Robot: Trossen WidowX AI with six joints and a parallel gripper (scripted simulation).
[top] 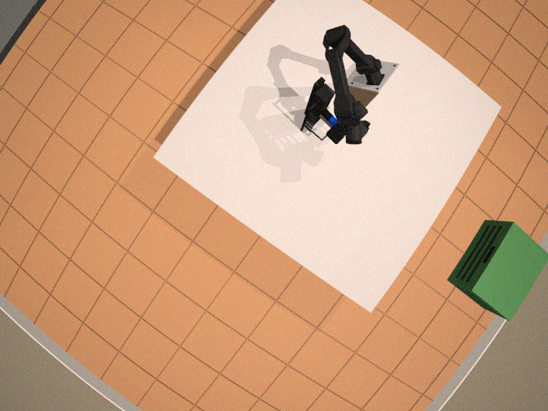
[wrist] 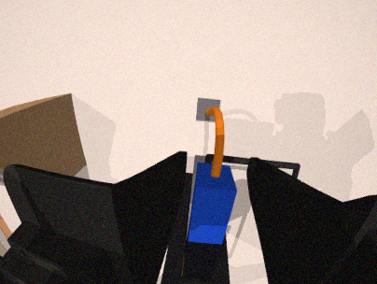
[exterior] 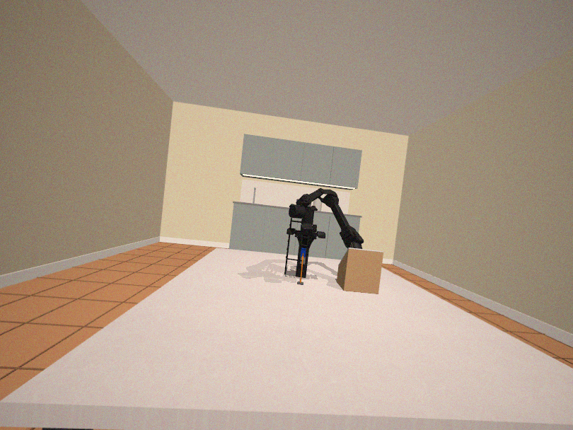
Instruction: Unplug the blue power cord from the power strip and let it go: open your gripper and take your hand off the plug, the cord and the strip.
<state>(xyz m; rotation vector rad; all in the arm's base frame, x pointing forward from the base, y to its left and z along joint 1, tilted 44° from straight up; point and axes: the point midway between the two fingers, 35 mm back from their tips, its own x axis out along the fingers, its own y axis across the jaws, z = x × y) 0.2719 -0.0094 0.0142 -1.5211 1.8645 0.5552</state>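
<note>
Right now the blue plug is 60 mm to the right of my gripper tip, 10 mm below it and 10 mm behind it.
</note>
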